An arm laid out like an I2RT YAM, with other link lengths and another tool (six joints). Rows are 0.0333 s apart.
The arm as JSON. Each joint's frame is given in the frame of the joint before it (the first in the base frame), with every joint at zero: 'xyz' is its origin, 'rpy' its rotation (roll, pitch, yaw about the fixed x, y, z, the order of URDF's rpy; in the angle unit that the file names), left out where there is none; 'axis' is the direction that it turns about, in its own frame. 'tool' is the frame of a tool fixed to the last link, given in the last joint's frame.
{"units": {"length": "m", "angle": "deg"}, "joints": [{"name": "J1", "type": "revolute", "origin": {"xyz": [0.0, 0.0, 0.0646]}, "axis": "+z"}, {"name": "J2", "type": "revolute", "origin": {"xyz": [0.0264, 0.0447, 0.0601], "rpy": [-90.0, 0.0, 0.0]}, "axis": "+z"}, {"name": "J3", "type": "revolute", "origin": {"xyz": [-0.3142, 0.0, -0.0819], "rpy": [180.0, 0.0, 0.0]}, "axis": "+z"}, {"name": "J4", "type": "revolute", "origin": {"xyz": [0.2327, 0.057, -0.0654]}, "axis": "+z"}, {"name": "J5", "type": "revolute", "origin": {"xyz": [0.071, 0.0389, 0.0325], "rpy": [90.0, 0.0, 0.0]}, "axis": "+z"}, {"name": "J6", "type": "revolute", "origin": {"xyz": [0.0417, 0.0, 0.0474], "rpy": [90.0, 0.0, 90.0]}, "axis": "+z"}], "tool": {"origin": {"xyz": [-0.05, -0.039, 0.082], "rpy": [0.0, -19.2, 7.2]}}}
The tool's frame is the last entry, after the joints.
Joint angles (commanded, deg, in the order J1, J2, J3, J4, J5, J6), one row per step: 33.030 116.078 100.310 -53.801 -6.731 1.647; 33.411 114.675 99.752 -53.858 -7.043 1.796; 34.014 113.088 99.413 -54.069 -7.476 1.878; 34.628 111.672 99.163 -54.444 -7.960 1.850; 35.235 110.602 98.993 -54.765 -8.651 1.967; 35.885 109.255 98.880 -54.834 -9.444 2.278; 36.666 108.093 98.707 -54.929 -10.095 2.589; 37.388 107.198 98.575 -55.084 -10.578 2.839; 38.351 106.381 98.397 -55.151 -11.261 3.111; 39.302 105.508 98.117 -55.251 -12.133 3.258; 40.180 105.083 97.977 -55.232 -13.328 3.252; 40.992 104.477 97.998 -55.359 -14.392 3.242; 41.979 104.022 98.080 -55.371 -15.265 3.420; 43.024 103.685 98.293 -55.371 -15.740 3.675; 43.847 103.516 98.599 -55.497 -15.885 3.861; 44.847 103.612 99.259 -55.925 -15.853 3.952; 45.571 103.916 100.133 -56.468 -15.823 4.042
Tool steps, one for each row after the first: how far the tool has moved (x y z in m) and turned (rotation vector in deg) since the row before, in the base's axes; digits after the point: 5 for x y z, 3 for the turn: -0.00627 0.00048 0.00851 0.710 -0.456 0.354; -0.00808 0.00183 0.01101 0.929 -0.614 0.688; -0.00839 0.00181 0.00973 0.808 -0.411 0.826; -0.00766 0.00248 0.00768 0.880 -0.071 0.774; -0.00791 0.00270 0.01074 1.340 -0.414 0.695; -0.00839 0.00319 0.00864 1.078 -0.252 0.781; -0.00740 0.00282 0.00643 0.772 -0.123 0.713; -0.00894 0.00445 0.00589 0.896 0.037 1.030; -0.00979 0.00404 0.00576 0.946 0.167 1.220; -0.00859 0.00503 0.00376 1.008 0.441 1.435; -0.00855 0.00389 0.00568 1.037 0.227 1.319; -0.00852 0.00495 0.00497 0.954 0.204 1.251; -0.00773 0.00510 0.00446 0.720 0.006 1.060; -0.00558 0.00388 0.00311 0.361 -0.069 0.738; -0.00598 0.00505 0.00247 0.089 -0.069 0.908; -0.00369 0.00427 0.00199 0.014 0.010 0.634
